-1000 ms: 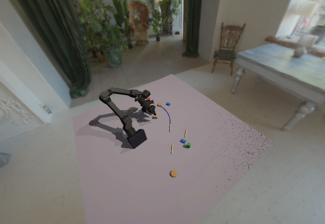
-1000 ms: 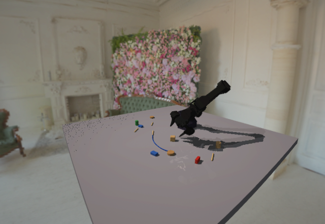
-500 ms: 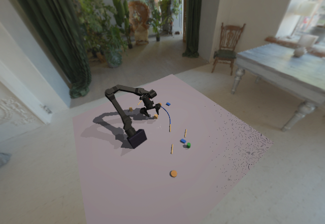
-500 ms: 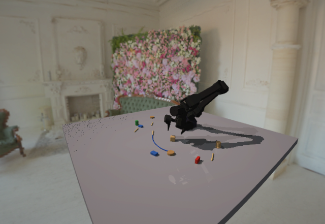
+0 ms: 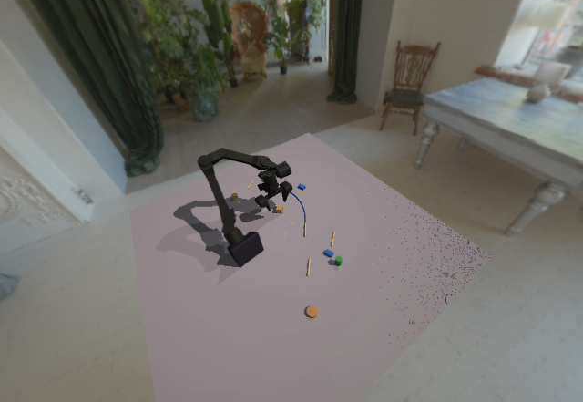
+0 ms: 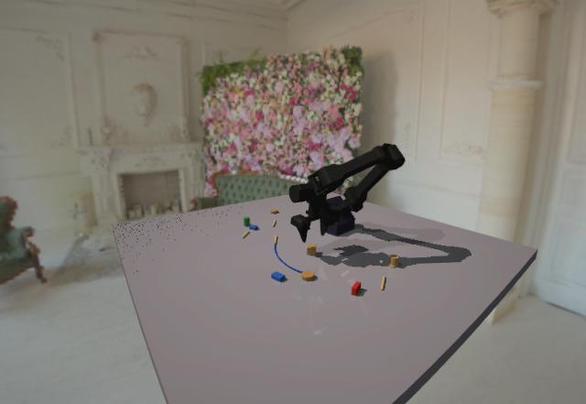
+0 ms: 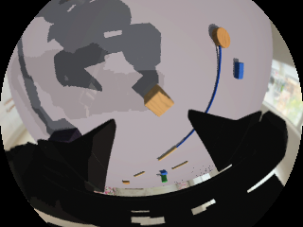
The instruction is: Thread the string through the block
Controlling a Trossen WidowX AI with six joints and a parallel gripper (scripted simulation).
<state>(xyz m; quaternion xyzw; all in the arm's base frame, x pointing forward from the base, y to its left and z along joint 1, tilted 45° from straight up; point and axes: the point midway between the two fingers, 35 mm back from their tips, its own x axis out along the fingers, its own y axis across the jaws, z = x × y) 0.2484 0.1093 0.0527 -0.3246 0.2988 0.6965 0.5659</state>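
Right now my gripper tip is 4 cm above the wooden block, 1 cm to the right of it and 1 cm short of it. From my gripper tip the other things lie so: wooden cylinder 24 cm to the left, 15 cm behind, 4 cm below; red block 27 cm to the left, 6 cm ahead, 4 cm below; blue piece 20 cm ahead, 9 cm to the left, 5 cm below.
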